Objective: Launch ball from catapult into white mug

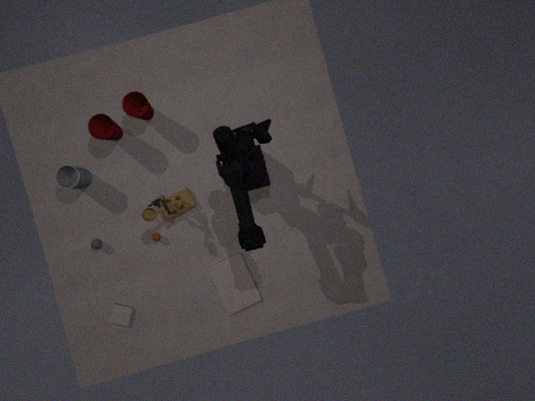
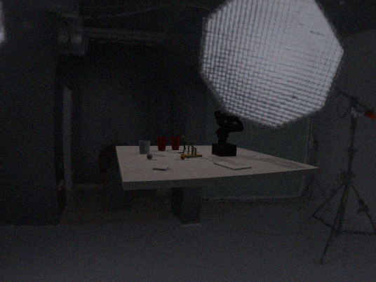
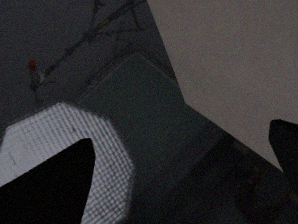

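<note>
The wooden catapult lies 440 mm ahead of my gripper tip, 200 mm to the left of it and 120 mm below it. Also, from my gripper tip: orange ball 510 mm ahead, 320 mm to the left, 180 mm below; white mug 760 mm ahead, 170 mm below, 20 mm to the left; flat white slab 570 mm to the left, 250 mm ahead, 190 mm below.
</note>
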